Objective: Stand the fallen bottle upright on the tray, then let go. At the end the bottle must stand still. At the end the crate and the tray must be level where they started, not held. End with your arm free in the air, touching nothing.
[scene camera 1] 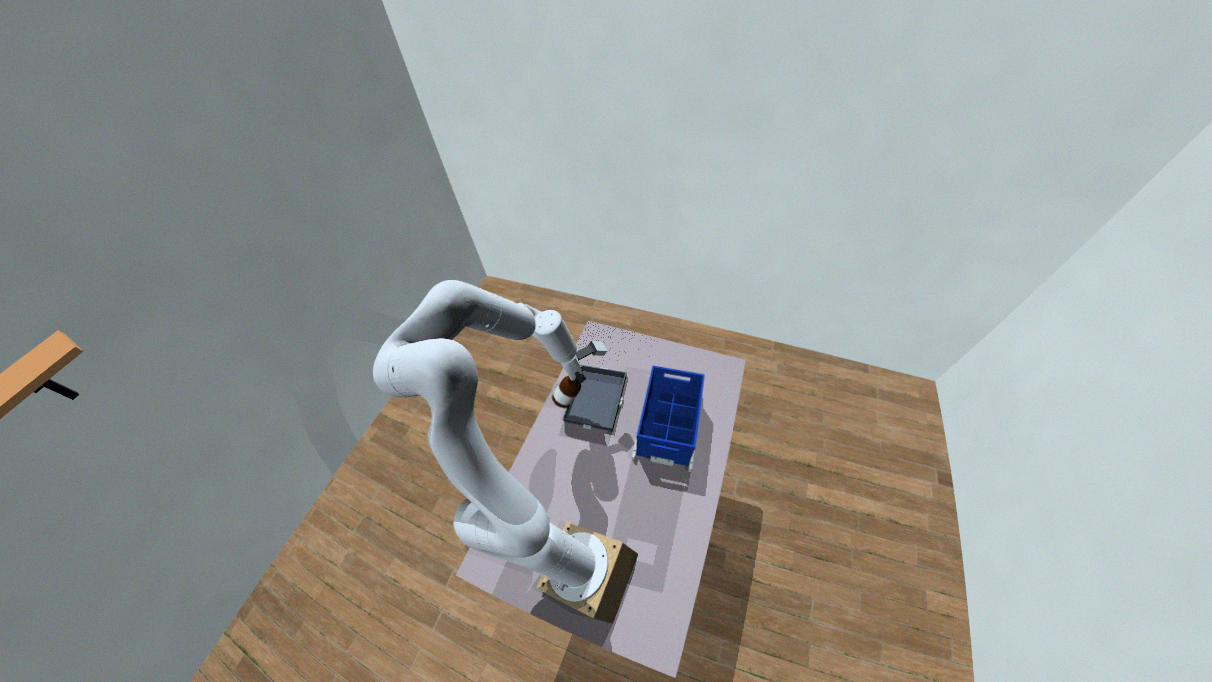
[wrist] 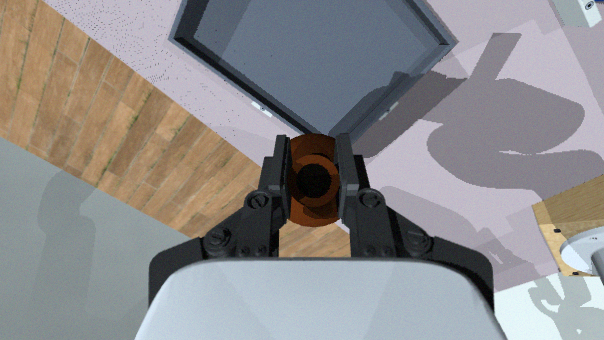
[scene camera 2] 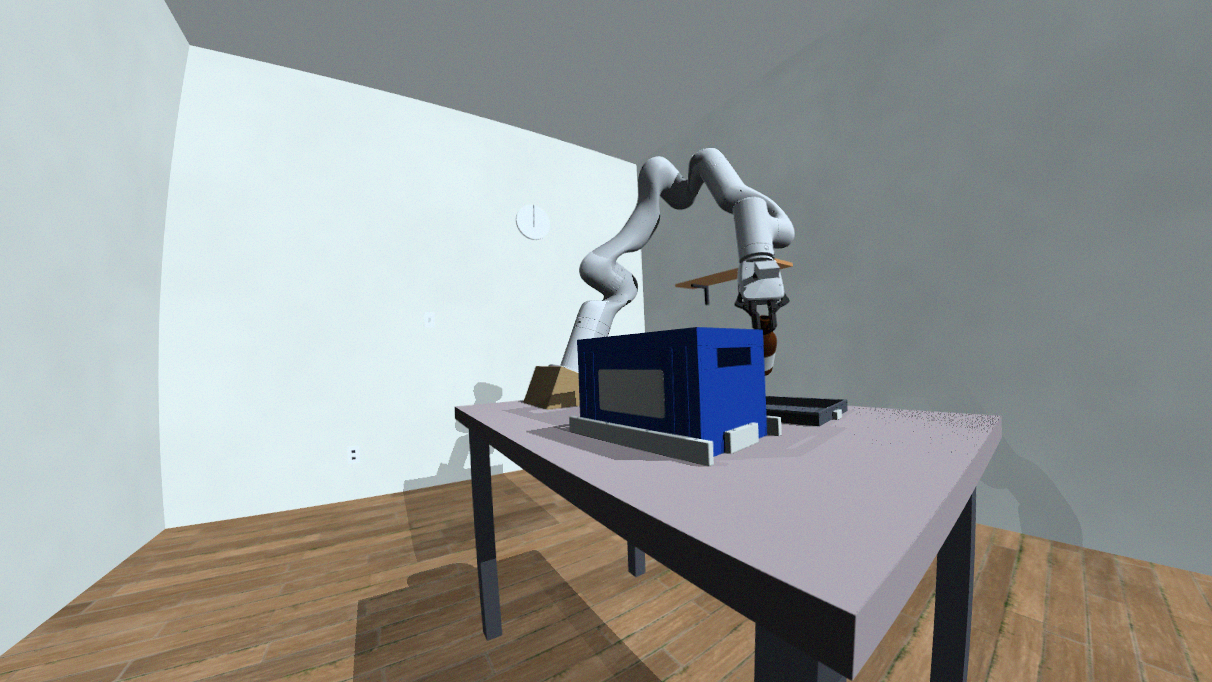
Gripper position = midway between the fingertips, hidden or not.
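Note:
There is a bottle (wrist: 313, 180), and a blue crate (scene camera 2: 689, 382) as well. I find a tray (scene camera 1: 598, 400) that the wrist view shows too (wrist: 328, 74), as does scene camera 2 (scene camera 2: 797, 410). My own gripper (scene camera 1: 580, 377) is visible to me, and the wrist view has the gripper again (wrist: 312, 152).

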